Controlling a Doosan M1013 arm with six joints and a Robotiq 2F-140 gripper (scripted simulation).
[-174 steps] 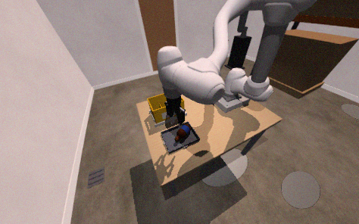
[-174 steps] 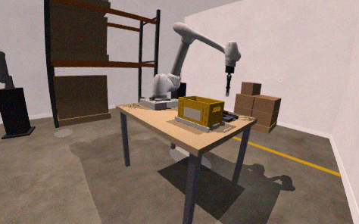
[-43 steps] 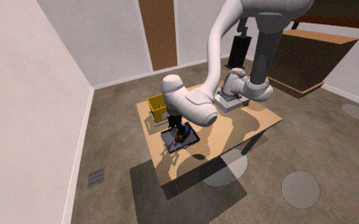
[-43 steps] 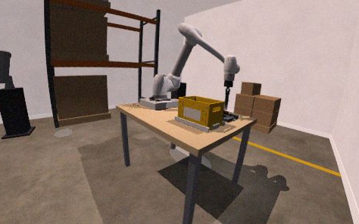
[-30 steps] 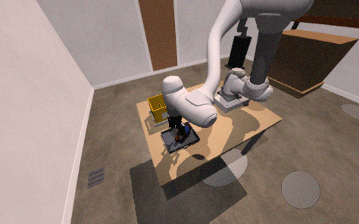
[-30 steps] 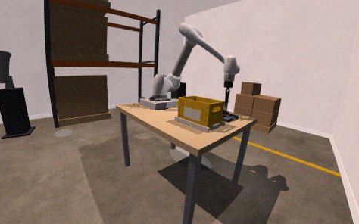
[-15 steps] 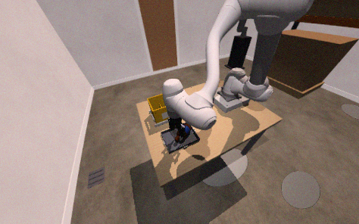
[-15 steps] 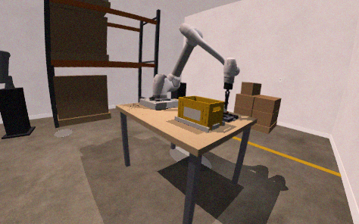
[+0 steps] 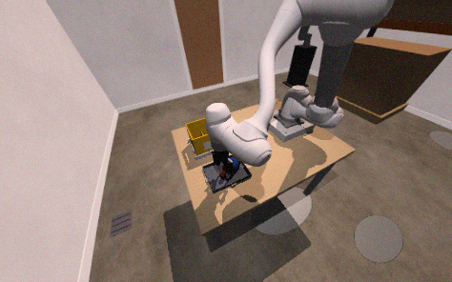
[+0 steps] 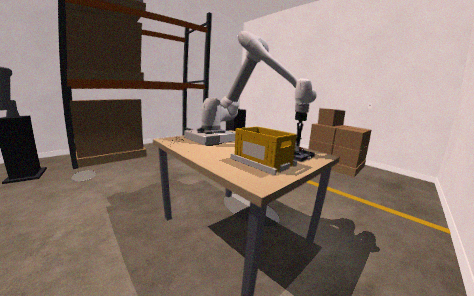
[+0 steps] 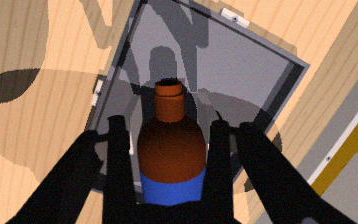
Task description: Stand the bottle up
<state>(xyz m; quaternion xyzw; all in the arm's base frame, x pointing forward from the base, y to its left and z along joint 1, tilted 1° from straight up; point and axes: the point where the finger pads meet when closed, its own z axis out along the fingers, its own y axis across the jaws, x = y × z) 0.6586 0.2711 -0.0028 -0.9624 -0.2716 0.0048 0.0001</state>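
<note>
Right now my hand is 40 mm past the brown bottle, 30 mm to the left of it and 20 mm above it. From my hand the other things lie so: yellow crate (320 mm to the right, 20 mm above); dark grey tray (20 mm behind, 30 mm to the right, 50 mm below).
</note>
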